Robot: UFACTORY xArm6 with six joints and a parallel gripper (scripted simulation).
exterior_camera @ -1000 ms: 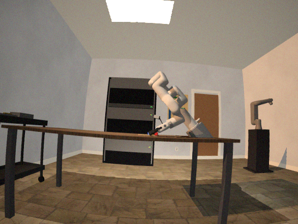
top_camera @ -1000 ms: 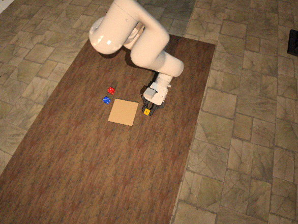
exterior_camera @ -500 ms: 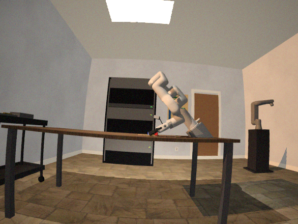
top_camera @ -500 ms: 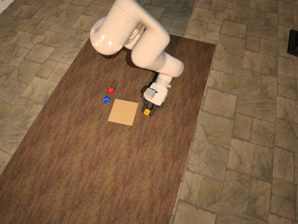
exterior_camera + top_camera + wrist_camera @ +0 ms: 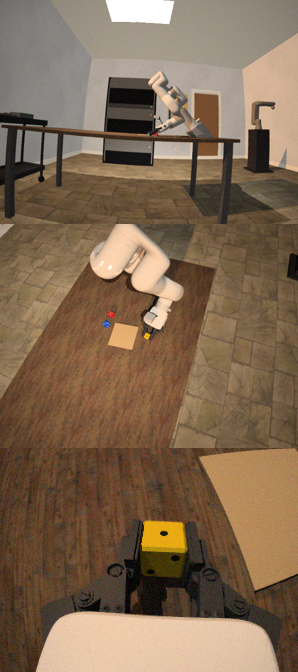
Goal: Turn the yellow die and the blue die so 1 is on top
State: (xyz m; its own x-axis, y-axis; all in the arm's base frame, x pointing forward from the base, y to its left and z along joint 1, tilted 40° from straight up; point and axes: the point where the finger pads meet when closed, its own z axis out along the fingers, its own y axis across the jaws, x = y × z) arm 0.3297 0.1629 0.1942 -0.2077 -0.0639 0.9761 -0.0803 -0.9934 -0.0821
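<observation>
The yellow die is 10 mm ahead of my hand and 10 mm below it. The rest, counted from my hand: red die 30 mm behind, 260 mm to the right, 10 mm below; tan mat 50 mm ahead, 130 mm to the right, 20 mm below; blue die 40 mm ahead, 250 mm to the right, 10 mm below.
</observation>
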